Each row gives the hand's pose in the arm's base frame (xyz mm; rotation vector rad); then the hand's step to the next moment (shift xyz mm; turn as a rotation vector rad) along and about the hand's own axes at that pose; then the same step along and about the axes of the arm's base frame.
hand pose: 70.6 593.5 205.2 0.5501 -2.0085 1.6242
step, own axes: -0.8 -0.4 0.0 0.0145 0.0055 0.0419
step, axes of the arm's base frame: 0.9 -0.1 -0.2 -0.0200 -0.0399 -0.0025
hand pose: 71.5 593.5 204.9 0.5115 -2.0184 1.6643
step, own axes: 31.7 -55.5 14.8 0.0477 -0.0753 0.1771
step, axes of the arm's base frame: 3.4 -24.9 60.6 -0.0182 -0.1878 0.0610
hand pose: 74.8 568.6 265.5 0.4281 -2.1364 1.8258
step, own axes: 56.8 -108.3 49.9 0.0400 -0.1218 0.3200
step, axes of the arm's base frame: -8.9 -67.3 113.3 0.0033 -0.3357 0.0783
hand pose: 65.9 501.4 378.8 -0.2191 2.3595 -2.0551
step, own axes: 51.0 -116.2 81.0 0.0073 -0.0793 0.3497
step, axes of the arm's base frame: -31.0 -100.6 107.6 0.0342 -0.3558 0.0294
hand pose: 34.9 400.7 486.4 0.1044 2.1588 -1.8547
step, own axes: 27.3 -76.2 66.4 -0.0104 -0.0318 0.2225
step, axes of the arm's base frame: -33.1 -81.3 57.1 0.0406 -0.2213 0.0049
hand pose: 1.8 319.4 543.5 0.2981 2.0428 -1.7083
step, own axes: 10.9 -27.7 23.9 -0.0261 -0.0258 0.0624
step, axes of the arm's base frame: -16.9 -30.3 16.0 0.0241 -0.0627 0.0271
